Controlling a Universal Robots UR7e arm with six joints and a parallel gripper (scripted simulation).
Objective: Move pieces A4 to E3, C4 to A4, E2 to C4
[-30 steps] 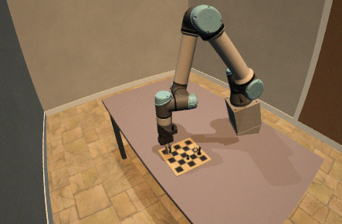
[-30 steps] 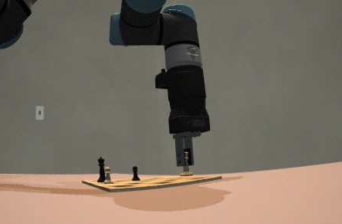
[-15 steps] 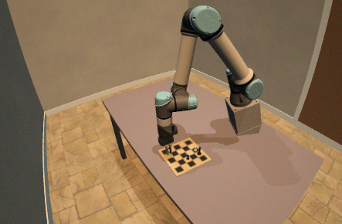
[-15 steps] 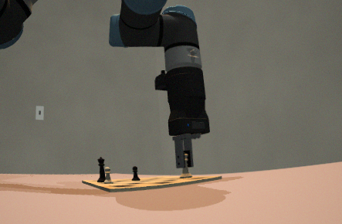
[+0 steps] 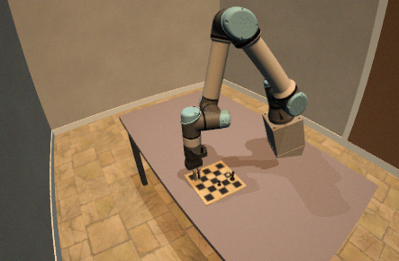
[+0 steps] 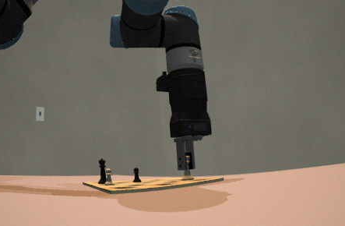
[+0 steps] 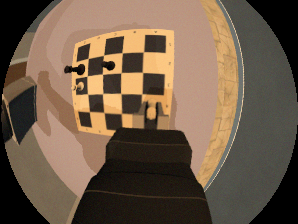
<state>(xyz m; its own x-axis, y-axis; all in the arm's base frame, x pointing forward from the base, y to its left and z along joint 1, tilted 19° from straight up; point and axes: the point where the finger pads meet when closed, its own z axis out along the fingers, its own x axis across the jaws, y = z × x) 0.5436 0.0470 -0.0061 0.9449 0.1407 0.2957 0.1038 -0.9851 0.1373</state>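
Right now my hand is 1 cm above the tall white piece. Also, from my hand: chessboard: 8 cm behind, 4 cm below, 3 cm to the left; then white pawn: 15 cm behind, 3 cm below, 2 cm to the left; then black pawn: 9 cm behind, 6 cm to the left, 3 cm below.
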